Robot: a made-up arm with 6 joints.
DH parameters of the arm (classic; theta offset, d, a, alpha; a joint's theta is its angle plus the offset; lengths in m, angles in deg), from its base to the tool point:
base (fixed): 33.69 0 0.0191 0
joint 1: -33.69 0.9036 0.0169 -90
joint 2: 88.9 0 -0.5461 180
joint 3: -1.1 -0.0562 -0.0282 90
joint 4: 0 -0.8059 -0.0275 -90
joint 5: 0 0.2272 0.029 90
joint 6: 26.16 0 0.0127 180
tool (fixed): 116.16 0.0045 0 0
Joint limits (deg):
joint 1: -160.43..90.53
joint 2: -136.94..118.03
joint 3: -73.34..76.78
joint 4: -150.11..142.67
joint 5: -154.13..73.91
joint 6: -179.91..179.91
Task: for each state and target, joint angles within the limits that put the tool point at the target. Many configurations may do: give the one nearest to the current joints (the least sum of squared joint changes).
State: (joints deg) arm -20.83 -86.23 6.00 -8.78 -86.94 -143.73
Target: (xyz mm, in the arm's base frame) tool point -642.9 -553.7 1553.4
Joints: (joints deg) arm 29.89 -95.47 17.08 -5.68 -87.37 -144.19
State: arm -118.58 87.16 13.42 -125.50 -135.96 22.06
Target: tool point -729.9 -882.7 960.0
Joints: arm -137.30 48.32 39.27 -125.17 -135.68 21.77
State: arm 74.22 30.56 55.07 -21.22 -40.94 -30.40
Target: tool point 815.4 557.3 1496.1
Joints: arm 43.11 18.13 28.48 -24.53 -43.66 -29.98
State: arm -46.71 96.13 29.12 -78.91 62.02 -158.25
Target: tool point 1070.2 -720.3 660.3
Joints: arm -34.51 74.08 58.04 -79.49 62.24 -157.54
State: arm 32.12 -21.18 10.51 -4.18 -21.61 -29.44
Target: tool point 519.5 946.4 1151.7
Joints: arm 70.85 30.46 13.91 -3.83 -17.34 -29.73
